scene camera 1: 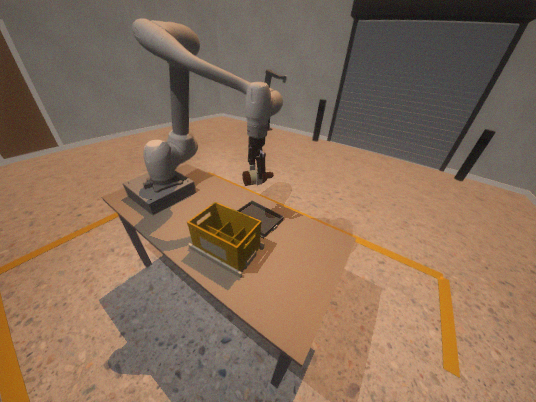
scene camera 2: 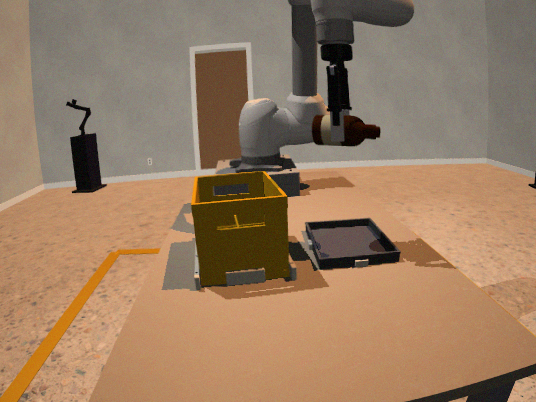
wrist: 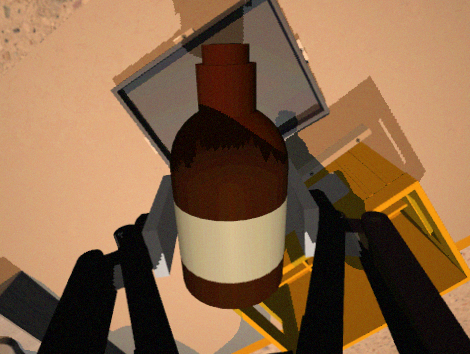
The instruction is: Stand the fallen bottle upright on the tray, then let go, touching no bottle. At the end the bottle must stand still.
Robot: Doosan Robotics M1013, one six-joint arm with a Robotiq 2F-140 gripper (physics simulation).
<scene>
The pictures show: my gripper and a brown bottle.
My gripper shows as well in the wrist view.
</scene>
